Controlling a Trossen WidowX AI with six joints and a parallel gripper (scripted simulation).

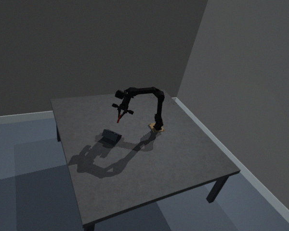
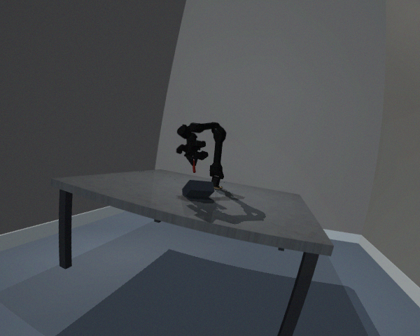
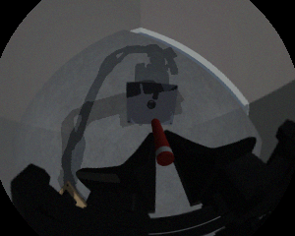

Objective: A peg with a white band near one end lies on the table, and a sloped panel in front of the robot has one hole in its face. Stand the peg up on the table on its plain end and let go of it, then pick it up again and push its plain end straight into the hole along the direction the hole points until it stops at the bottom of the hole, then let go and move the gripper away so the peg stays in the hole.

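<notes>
Right now the sloped dark panel is 80 mm ahead of my gripper tip, 60 mm to the left of it and 120 mm below it. From my gripper tip the other things lie so: red peg 10 mm behind, 10 mm to the right, 10 mm above.
</notes>
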